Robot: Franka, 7 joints.
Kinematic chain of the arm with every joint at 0, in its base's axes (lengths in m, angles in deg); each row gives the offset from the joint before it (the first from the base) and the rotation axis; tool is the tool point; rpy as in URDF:
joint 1: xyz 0 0 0.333 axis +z
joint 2: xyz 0 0 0 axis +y
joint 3: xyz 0 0 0.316 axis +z
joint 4: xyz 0.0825 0 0 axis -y
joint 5: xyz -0.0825 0 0.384 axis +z
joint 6: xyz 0 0 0 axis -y
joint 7: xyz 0.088 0 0 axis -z
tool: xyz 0 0 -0.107 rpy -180 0 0
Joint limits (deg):
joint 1: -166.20..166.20
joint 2: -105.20..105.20
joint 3: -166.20..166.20
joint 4: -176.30..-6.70
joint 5: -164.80..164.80
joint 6: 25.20..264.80
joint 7: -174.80..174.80
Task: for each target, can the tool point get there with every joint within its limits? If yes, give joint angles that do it. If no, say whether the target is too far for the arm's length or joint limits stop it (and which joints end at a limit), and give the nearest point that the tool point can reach.
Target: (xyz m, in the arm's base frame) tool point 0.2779 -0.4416 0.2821
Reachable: yes | joints -125.26 52.29 58.43 -119.92 70.60 80.11 -27.85
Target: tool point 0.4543 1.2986 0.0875
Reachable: no: too far | nearest point 0.2789 0.7972 0.1823 | short by 0.540 m
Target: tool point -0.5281 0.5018 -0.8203
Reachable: no: too far | nearest point -0.3632 0.3451 -0.3141 | short by 0.555 m
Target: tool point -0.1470 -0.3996 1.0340
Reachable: yes | joints -73.38 50.31 -131.11 -49.28 85.01 173.29 106.38
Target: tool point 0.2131 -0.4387 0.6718
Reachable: yes | joints 59.03 19.43 -121.55 -122.04 47.86 210.40 117.49
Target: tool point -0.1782 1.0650 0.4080
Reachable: no: too far | nearest point -0.1412 0.8441 0.3924 | short by 0.225 m
